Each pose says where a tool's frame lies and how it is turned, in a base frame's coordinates. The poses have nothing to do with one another.
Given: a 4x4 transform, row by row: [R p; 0 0 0 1], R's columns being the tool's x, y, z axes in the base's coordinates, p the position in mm. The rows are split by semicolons.
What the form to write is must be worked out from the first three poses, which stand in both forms.
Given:
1: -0.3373 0.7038 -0.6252 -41.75; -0.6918 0.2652 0.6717 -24.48; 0.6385 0.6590 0.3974 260.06; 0 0 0 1
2: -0.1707 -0.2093 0.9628 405.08; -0.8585 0.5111 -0.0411 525.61; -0.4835 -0.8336 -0.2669 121.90; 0 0 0 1
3: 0.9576 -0.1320 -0.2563 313.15; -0.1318 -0.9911 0.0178 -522.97; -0.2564 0.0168 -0.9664 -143.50; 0 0 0 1
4: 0.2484 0.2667 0.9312 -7.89; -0.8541 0.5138 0.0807 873.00; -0.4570 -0.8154 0.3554 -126.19; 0 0 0 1
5: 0.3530 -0.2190 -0.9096 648.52; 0.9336 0.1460 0.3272 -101.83; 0.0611 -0.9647 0.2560 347.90; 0 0 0 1
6: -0.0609 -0.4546 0.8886 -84.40; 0.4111 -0.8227 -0.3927 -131.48; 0.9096 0.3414 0.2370 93.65; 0 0 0 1
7: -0.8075 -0.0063 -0.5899 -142.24; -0.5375 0.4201 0.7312 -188.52; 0.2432 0.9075 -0.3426 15.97; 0 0 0 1
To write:
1: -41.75 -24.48 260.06; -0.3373 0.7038 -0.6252; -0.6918 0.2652 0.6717; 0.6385 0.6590 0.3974
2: 405.08 525.61 121.90; -0.1707 -0.2093 0.9628; -0.8585 0.5111 -0.0411; -0.4835 -0.8336 -0.2669
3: 313.15 -522.97 -143.50; 0.9576 -0.1320 -0.2563; -0.1318 -0.9911 0.0178; -0.2564 0.0168 -0.9664
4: -7.89 873.00 -126.19; 0.2484 0.2667 0.9312; -0.8541 0.5138 0.0807; -0.4570 -0.8154 0.3554
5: 648.52 -101.83 347.90; 0.3530 -0.2190 -0.9096; 0.9336 0.1460 0.3272; 0.0611 -0.9647 0.2560
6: -84.40 -131.48 93.65; -0.0609 -0.4546 0.8886; 0.4111 -0.8227 -0.3927; 0.9096 0.3414 0.2370
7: -142.24 -188.52 15.97; -0.8075 -0.0063 -0.5899; -0.5375 0.4201 0.7312; 0.2432 0.9075 -0.3426
